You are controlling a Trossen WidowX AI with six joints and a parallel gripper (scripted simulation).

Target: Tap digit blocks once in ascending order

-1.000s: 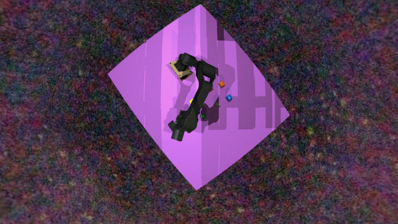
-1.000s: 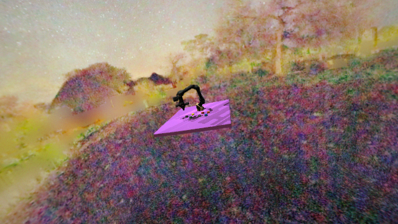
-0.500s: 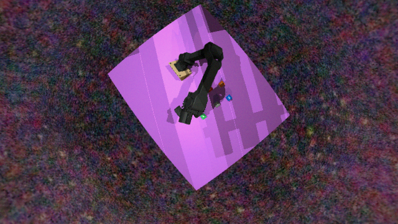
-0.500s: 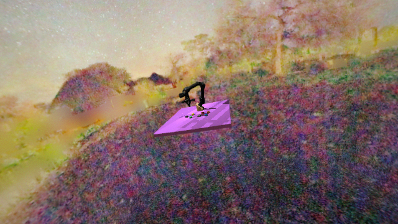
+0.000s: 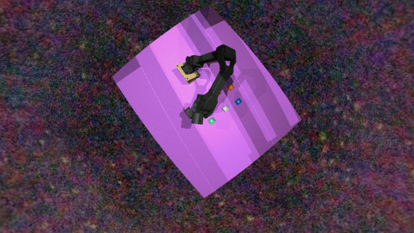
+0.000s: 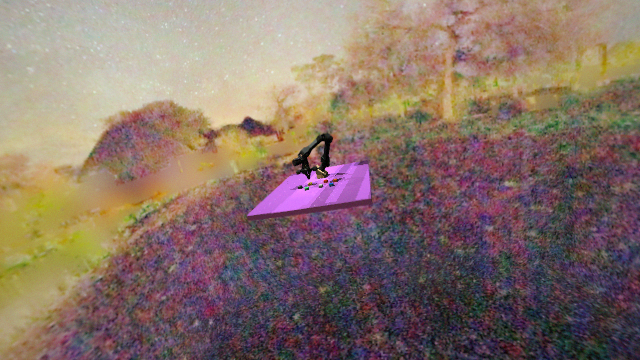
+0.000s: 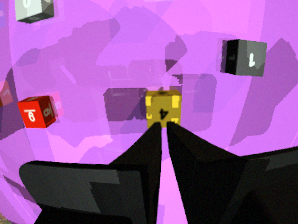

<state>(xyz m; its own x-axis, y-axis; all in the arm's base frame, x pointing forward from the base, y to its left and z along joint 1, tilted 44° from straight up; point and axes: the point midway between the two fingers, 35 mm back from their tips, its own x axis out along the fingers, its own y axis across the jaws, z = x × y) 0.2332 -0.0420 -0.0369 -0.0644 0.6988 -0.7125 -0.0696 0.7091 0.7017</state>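
Right now my gripper tip is 40 mm above the yellow block. Also, from my gripper tip: red block (10 mm behind, 140 mm to the left, 40 mm below); then green block (120 mm ahead, 40 mm below); then black block (50 mm ahead, 80 mm to the right, 40 mm below).
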